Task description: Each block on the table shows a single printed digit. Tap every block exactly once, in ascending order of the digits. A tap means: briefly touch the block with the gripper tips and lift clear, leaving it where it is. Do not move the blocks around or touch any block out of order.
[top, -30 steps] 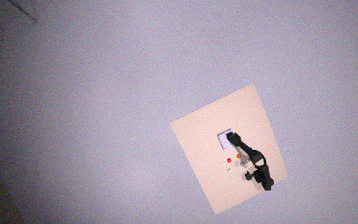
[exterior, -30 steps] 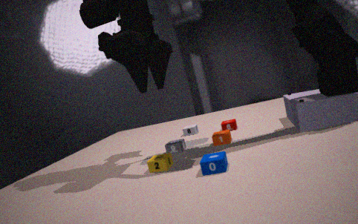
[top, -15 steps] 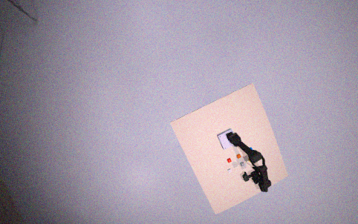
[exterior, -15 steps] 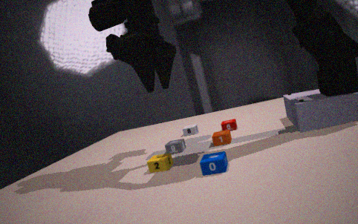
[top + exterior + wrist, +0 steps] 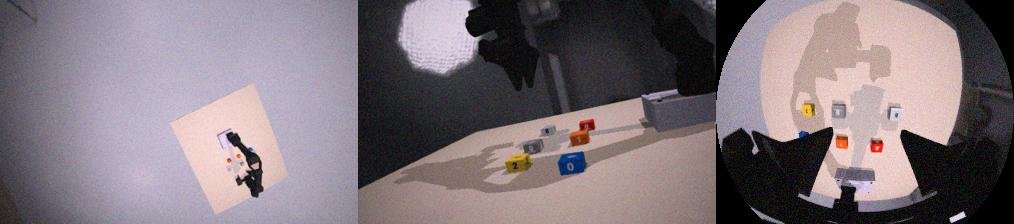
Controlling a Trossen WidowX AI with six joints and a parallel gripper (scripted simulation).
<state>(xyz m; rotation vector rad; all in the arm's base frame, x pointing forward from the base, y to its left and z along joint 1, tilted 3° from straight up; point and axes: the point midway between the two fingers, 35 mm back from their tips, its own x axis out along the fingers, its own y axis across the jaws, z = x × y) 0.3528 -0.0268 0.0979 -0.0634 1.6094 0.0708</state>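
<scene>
Now: the blue block marked 0 190 mm to the left of my gripper tip, 120 mm below it and 120 mm behind it. The rest, counted from my gripper tip: white block marked 8 (120 mm below, 80 mm to the right); grey block (120 mm below, 70 mm to the left, 20 mm behind); red block (120 mm below, 110 mm behind, 50 mm to the right).
</scene>
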